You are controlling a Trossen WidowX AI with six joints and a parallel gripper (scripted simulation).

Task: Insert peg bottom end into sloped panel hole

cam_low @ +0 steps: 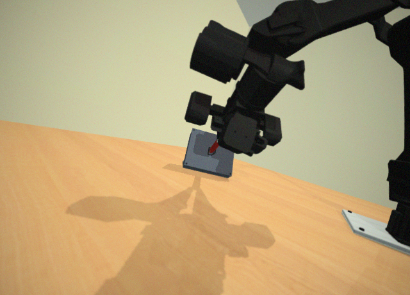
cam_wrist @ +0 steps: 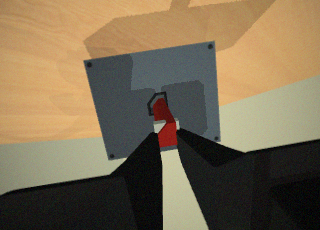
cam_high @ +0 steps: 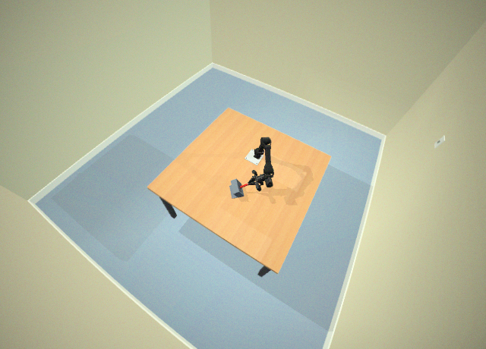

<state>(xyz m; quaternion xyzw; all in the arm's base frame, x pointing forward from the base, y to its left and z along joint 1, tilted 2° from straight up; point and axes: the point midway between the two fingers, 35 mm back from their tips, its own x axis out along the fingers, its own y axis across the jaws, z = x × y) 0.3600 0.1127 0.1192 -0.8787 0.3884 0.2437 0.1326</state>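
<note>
Now: gripper tip 6 cm short of the grey sloped panel, 6 cm to the left of it and 5 cm above it. Also, from my gripper tip: red square peg 1 cm ahead, 1 cm to the right, 1 cm below.
</note>
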